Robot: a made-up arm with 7 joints. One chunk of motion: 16 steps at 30 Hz.
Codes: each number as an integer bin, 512 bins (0 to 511) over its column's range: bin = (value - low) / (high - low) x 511, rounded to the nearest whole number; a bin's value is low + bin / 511 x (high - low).
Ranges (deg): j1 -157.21..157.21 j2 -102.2..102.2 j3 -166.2..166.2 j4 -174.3..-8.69 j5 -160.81..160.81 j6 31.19..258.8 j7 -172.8..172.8
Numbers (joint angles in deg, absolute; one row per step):
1: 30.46 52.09 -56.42 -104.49 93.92 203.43 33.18
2: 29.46 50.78 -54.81 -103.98 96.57 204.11 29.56
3: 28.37 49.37 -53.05 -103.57 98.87 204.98 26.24
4: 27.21 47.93 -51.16 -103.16 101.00 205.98 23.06
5: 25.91 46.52 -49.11 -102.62 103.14 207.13 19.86
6: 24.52 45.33 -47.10 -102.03 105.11 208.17 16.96
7: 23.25 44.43 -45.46 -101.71 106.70 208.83 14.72
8: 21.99 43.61 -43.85 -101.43 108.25 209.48 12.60
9: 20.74 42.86 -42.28 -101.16 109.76 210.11 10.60
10: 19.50 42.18 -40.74 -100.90 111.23 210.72 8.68
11: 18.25 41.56 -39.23 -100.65 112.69 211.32 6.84
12: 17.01 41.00 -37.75 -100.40 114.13 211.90 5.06
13: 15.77 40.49 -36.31 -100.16 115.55 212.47 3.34
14: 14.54 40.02 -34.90 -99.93 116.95 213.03 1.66
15: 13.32 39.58 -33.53 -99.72 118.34 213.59 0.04
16: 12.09 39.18 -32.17 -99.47 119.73 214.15 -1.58
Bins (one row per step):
1: 305 386 169 215 405 387 305
2: 303 382 171 217 409 388 299
3: 302 379 174 218 413 390 294
4: 300 375 177 220 416 392 290
5: 298 372 180 221 419 395 285
6: 295 369 183 223 423 397 281
7: 293 367 186 224 425 399 277
8: 291 365 188 225 427 400 274
9: 289 363 191 226 430 402 271
10: 287 361 193 226 432 403 268
11: 285 359 195 227 435 404 266
12: 283 358 197 228 437 406 263
13: 281 357 200 229 439 407 260
14: 279 356 202 229 441 408 258
15: 277 354 204 230 444 410 256
16: 275 353 206 231 446 411 253

